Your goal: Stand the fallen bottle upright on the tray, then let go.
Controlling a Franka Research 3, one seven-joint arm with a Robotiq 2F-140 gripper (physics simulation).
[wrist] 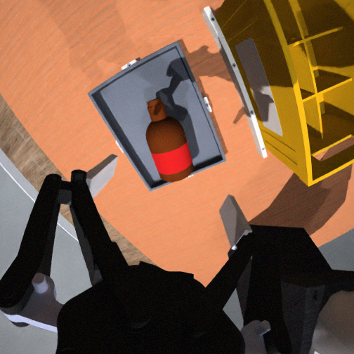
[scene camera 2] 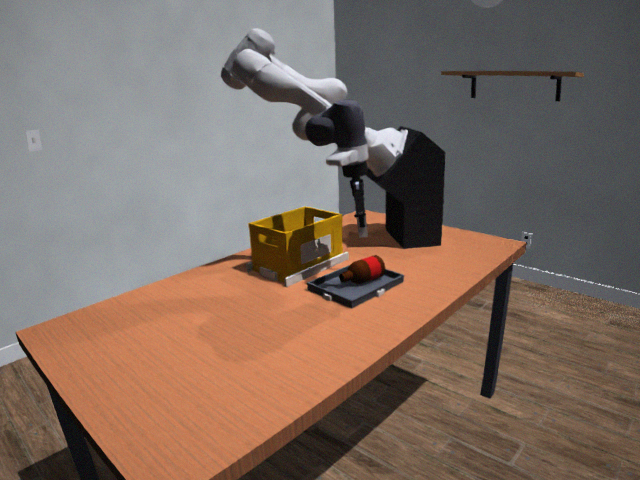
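A brown bottle (scene camera 2: 361,271) (wrist: 166,140) with a red label lies on its side in the dark grey tray (scene camera 2: 353,300) (wrist: 122,150). In the wrist view its neck points up the picture toward the tray's middle, and its base is at the tray's lower wall. In the scene view the neck points left. My gripper (scene camera 2: 362,232) (wrist: 171,184) is open and empty. It hangs above the table behind the tray, on the base's side, apart from the bottle. In the wrist view the fingertips stand wide apart, below the bottle's base end.
A yellow crate (scene camera 2: 271,253) (wrist: 300,115) with inner dividers stands beside the tray, with a white strip (scene camera 2: 316,269) (wrist: 245,95) along its near side. The black robot pedestal (scene camera 2: 421,196) stands at the table's far end. The wooden table (scene camera 2: 170,361) carries the tray and the crate.
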